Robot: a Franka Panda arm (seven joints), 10 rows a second.
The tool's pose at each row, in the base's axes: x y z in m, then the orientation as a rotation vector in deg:
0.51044 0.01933 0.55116 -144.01 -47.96 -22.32
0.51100 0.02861 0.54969 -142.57 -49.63 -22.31
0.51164 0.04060 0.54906 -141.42 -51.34 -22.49
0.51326 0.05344 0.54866 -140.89 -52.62 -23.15
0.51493 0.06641 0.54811 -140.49 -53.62 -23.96
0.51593 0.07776 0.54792 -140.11 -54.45 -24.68
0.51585 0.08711 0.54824 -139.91 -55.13 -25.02
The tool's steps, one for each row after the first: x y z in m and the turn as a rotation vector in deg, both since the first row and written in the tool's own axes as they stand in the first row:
0.00440 -0.00574 0.00602 1.05 0.07 -1.33
0.01053 -0.01364 0.01270 1.76 0.15 -2.71
0.01793 -0.02160 0.01974 1.80 0.42 -3.79
0.02537 -0.02958 0.02697 1.71 0.81 -4.70
0.03164 -0.03695 0.03300 1.65 1.17 -5.46
0.03629 -0.04373 0.03745 1.59 1.27 -6.03

